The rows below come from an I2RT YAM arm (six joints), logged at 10 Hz.
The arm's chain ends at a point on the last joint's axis. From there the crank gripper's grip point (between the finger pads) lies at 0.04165 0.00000 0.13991 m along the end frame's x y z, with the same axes.
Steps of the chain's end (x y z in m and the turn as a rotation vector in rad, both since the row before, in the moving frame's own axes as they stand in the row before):
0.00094, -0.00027, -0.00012, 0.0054, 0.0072, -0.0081
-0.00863, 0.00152, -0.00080, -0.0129, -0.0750, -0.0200
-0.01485, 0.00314, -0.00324, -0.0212, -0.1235, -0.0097
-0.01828, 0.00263, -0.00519, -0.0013, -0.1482, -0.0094
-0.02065, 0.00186, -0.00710, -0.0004, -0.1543, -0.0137
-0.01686, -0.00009, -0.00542, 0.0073, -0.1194, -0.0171
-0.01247, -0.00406, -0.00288, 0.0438, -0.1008, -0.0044
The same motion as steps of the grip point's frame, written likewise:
0.00194, -0.00137, -0.00043, 0.0054, 0.0072, -0.0081
-0.01922, 0.00262, 0.00192, -0.0129, -0.0750, -0.0200
-0.03239, 0.00583, 0.00080, -0.0212, -0.1235, -0.0097
-0.03940, 0.00252, -0.00057, -0.0013, -0.1482, -0.0094
-0.04265, 0.00150, -0.00236, -0.0004, -0.1543, -0.0137
-0.03384, -0.00169, -0.00146, 0.0073, -0.1194, -0.0171
-0.02677, -0.01042, 0.00046, 0.0438, -0.1008, -0.0044

